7 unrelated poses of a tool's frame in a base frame.
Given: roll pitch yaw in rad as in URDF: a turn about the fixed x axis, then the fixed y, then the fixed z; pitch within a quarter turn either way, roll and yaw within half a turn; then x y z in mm.
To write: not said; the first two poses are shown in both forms.
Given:
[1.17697, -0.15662, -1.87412, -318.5, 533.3, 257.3]
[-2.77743, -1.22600, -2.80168, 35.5, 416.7, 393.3]
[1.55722, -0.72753, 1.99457, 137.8, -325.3, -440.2]
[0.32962, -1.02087, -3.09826, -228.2, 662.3, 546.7]
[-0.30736, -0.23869, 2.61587, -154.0, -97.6, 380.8]
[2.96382, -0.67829, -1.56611, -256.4, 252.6, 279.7]
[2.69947, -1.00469, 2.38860, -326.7, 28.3, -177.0]
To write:
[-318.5, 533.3, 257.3, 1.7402, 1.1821, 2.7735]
[35.5, 416.7, 393.3, -3.0144, 1.8921, -2.4169]
[137.8, -325.3, -440.2, 2.2984, 1.5607, 0.4147]
[-228.2, 662.3, 546.7, 2.9457, 1.0535, 0.4249]
[-154.0, -97.6, 380.8, -2.2481, 0.3868, -1.4563]
[-256.4, 252.6, 279.7, 2.9256, 2.4440, -1.8450]
[-326.7, 28.3, -177.0, 2.8761, 2.0769, 1.8774]

